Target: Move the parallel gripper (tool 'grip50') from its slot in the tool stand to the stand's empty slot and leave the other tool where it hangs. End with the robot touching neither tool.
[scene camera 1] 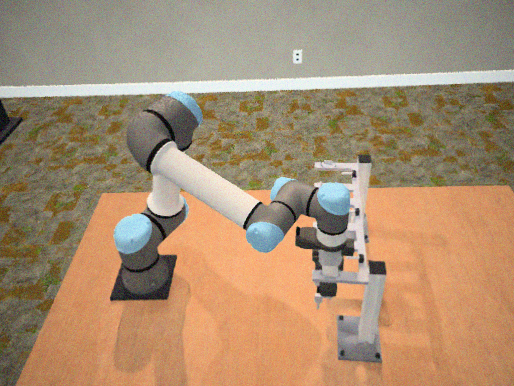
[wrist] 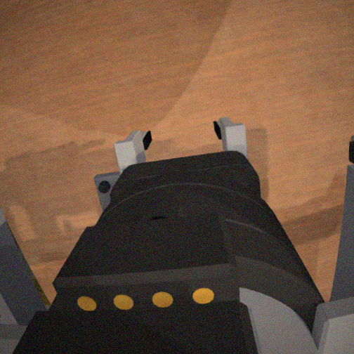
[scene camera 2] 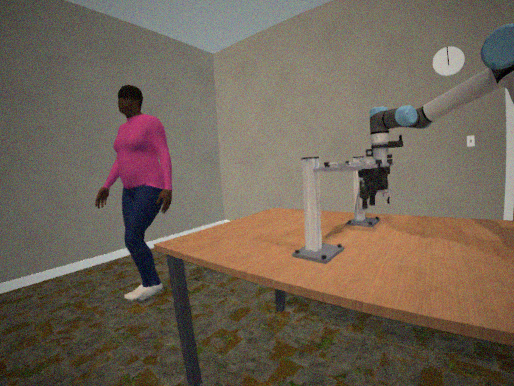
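Pixels of known places: arm's base, origin of its link: (scene camera 1: 146,276).
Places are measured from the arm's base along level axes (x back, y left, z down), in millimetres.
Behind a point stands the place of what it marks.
Observation:
The parallel gripper (scene camera 1: 318,299) (wrist: 182,131) hangs in the stand's slot nearest scene camera 1, its two grey fingers apart with nothing between them. The arm's wrist end (scene camera 1: 332,239) (scene camera 2: 380,138) is directly over it, against or very close to its top; whether it is locked cannot be told. One row of gold contacts (wrist: 162,299) shows on the dark coupling. The other tool (scene camera 2: 369,186) @[z -192, x -585, y 74 mm], black, hangs in the neighbouring slot, mostly hidden behind the wrist in scene camera 1. The stand (scene camera 1: 375,305) @[z -176, x -715, y -207 mm] (scene camera 2: 312,210) @[z -137, x -702, y 292 mm] has an empty slot beside its far fork arm (scene camera 1: 340,166) @[z -271, x -638, y 272 mm].
The stand's fork arms reach toward the robot; one near arm (scene camera 1: 345,277) @[z -271, x -632, y -197 mm] is beside the parallel gripper. The posts stand on bolted base plates (scene camera 1: 350,345) @[z 0, x -664, y -217 mm] (scene camera 2: 320,253) @[z 0, x -674, y 299 mm] on the wooden table (scene camera 1: 250,340) @[z 11, x -375, y -213 mm] (scene camera 2: 425,270) @[z 12, x -378, y 263 mm]. A person in pink (scene camera 2: 142,152) is on the floor beyond the table.

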